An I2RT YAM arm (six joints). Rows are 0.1 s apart.
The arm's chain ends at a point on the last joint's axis. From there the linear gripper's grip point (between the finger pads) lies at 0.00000 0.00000 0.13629 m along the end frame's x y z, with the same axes.
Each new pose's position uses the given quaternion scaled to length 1; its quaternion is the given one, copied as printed.
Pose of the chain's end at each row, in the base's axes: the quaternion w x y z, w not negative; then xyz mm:
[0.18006, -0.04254, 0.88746, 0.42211, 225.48, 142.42, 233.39]
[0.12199, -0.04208, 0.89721, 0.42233, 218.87, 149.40, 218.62]
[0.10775, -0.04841, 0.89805, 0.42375, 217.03, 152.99, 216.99]
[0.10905, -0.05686, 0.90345, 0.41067, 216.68, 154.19, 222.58]
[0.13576, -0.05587, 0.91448, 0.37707, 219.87, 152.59, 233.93]
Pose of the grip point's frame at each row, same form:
[0.18006, -0.04254, 0.88746, 0.42211, 264.14, 246.62, 154.51]
[0.12199, -0.04208, 0.89721, 0.42233, 243.86, 254.08, 135.00]
[0.10775, -0.04841, 0.89805, 0.42375, 237.81, 258.14, 132.81]
[0.10905, -0.05686, 0.90345, 0.41067, 237.17, 257.01, 135.50]
[0.13576, -0.05587, 0.91448, 0.37707, 247.97, 248.65, 141.42]

